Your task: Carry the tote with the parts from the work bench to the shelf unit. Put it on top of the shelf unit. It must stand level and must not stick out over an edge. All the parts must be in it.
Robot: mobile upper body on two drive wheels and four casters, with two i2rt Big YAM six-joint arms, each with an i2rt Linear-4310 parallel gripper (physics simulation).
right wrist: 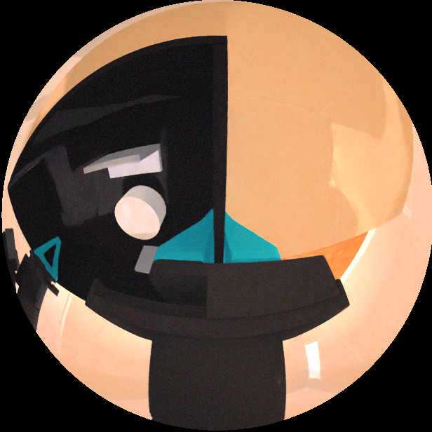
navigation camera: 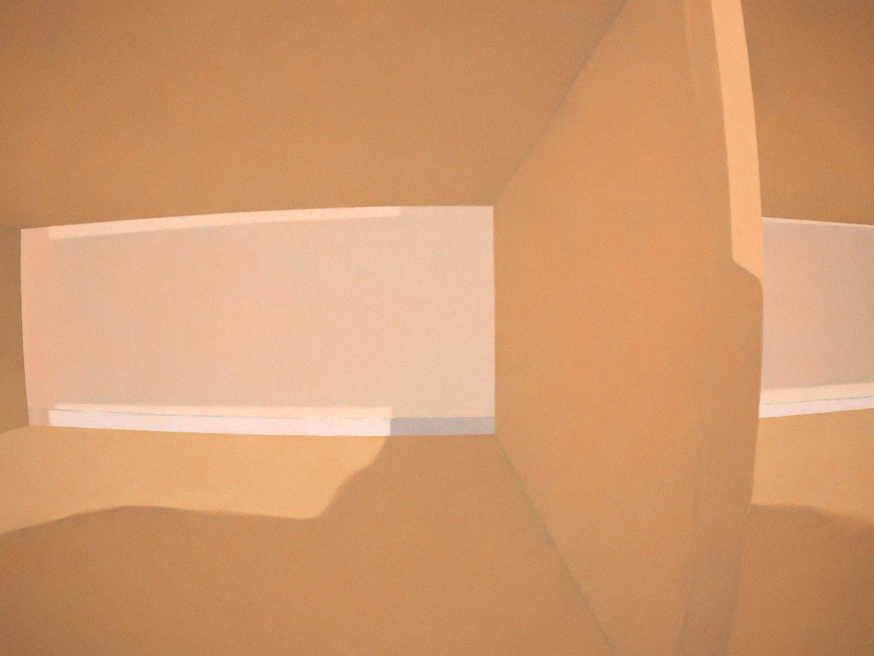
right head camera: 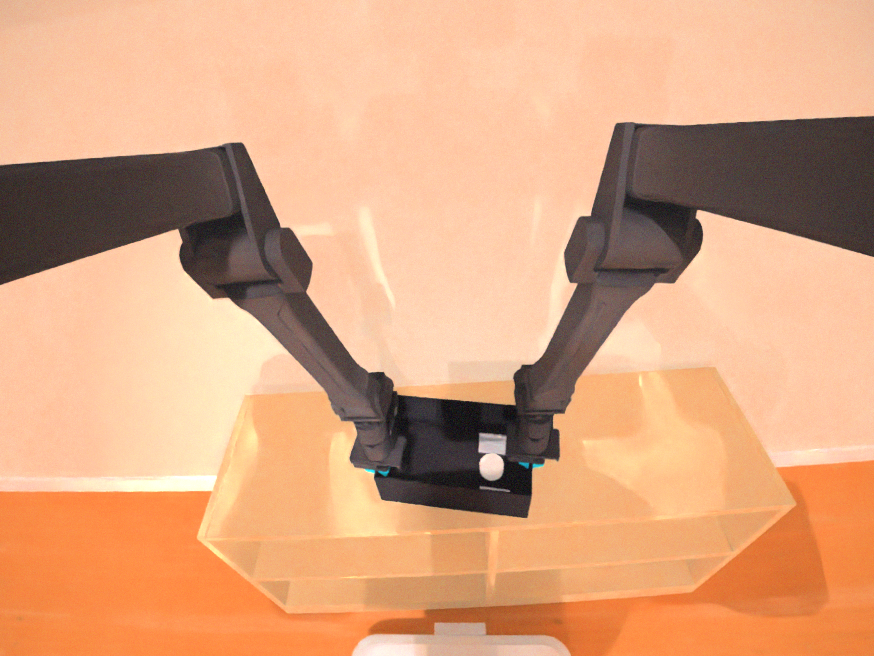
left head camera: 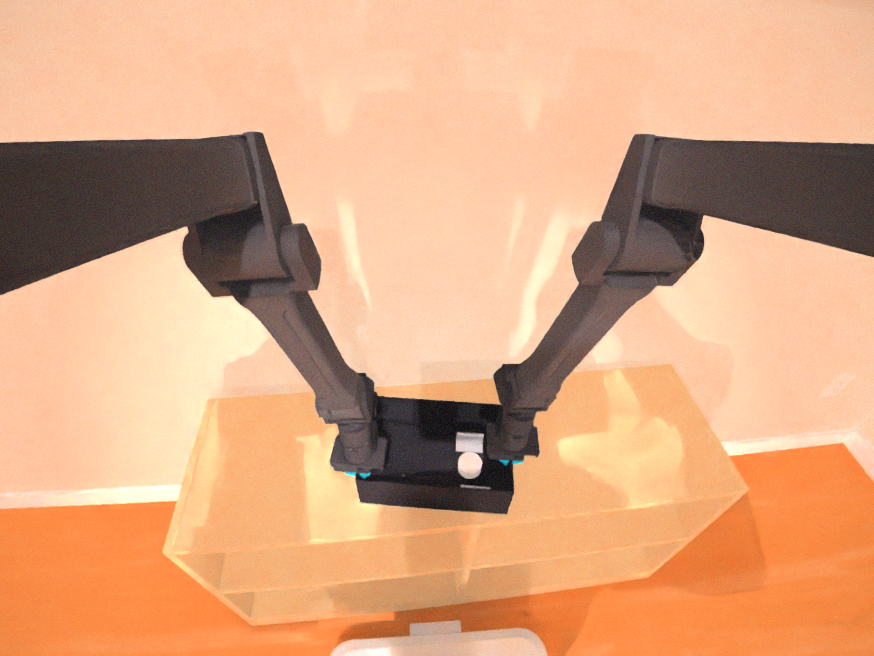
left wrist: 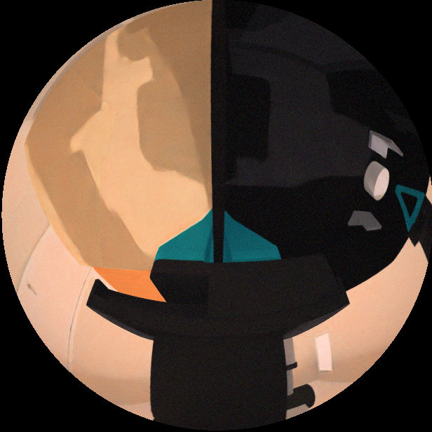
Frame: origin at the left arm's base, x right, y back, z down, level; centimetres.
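Where they show: left gripper, fingertip midpoint: (right head camera: pixel 385 473) (left head camera: pixel 363 475); right gripper, fingertip midpoint: (right head camera: pixel 528 465) (left head camera: pixel 506 462).
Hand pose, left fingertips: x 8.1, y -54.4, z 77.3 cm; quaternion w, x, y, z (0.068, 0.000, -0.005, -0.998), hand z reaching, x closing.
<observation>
Each offset is from my left fingertips to the centre of the thing. "spot": to the spot under its first point. Level surfaces: height alone.
The black tote @(dx +15.4, dy -3.2, dz -2.3 cm) (left head camera: pixel 433 458) is over the middle of the pale see-through shelf unit's @(spot: dx +17.7, dy +7.2, dz +1.7 cm) (left head camera: pixel 451 508) top, inside all its edges. I cannot tell whether it rests on the top. A white cylinder @(dx +22.4, dy -1.8, dz +1.2 cm) (left head camera: pixel 468 464) and a grey block @(dx +22.9, dy -6.9, dz +0.4 cm) (left head camera: pixel 468 441) lie in its right end; the right wrist view also shows a small flat grey part (right wrist: pixel 146 257). My left gripper (left head camera: pixel 359 471) is shut on the tote's left wall, which runs thin between the teal fingertips (left wrist: pixel 217 245). My right gripper (left head camera: pixel 511 458) is shut on the right wall (right wrist: pixel 217 245).
The shelf unit stands against a cream wall on an orange floor @(dz +63.6 cm) (left head camera: pixel 777 578). My white base (left head camera: pixel 437 641) is just in front of it. The navigation view shows the shelf's upright divider @(dx +21.7, dy -7.9, dz +43.5 cm) (navigation camera: pixel 621 353) very close.
</observation>
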